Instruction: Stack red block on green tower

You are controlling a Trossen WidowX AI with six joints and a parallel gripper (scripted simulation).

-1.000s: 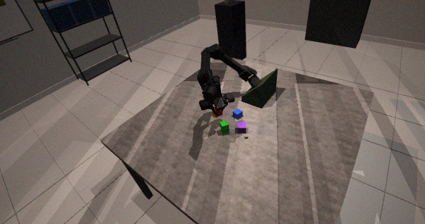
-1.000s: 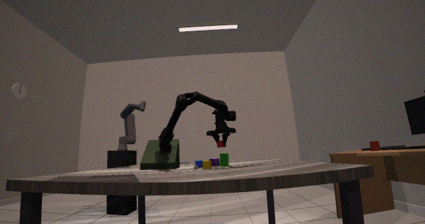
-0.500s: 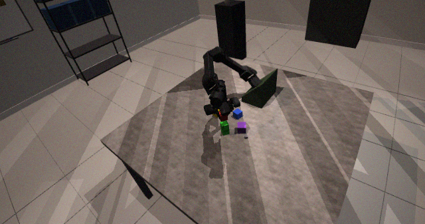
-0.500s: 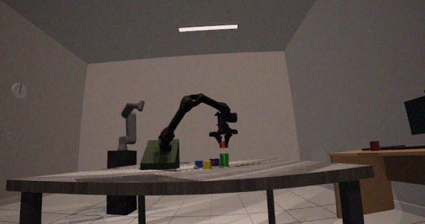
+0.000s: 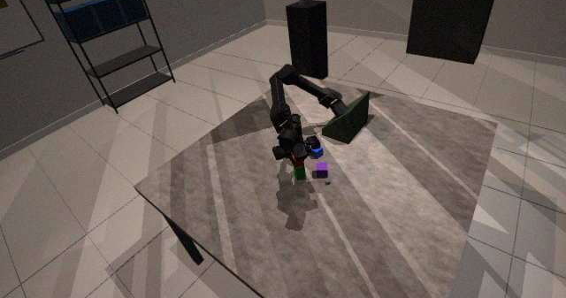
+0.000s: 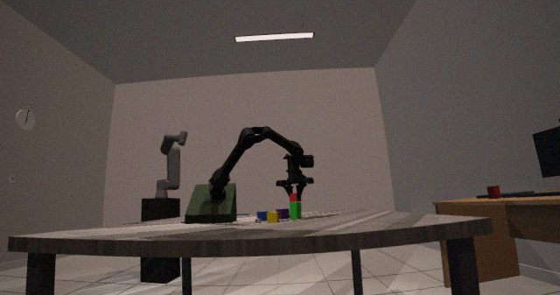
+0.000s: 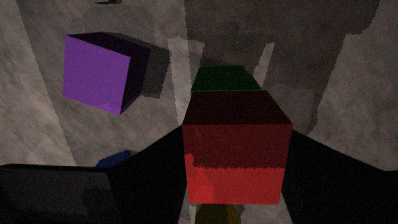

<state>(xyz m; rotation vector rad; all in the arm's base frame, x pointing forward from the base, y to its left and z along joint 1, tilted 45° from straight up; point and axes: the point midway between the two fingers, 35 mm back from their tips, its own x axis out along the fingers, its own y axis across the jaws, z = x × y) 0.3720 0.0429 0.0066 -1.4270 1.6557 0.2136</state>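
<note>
The red block is 10 mm above my gripper tip. From my gripper tip the other things lie so: blue block: 160 mm behind, 70 mm below, 30 mm to the right; then purple block: 70 mm to the left, 70 mm behind, 60 mm below; then yellow block: 150 mm to the right, 90 mm behind, 70 mm below.
</note>
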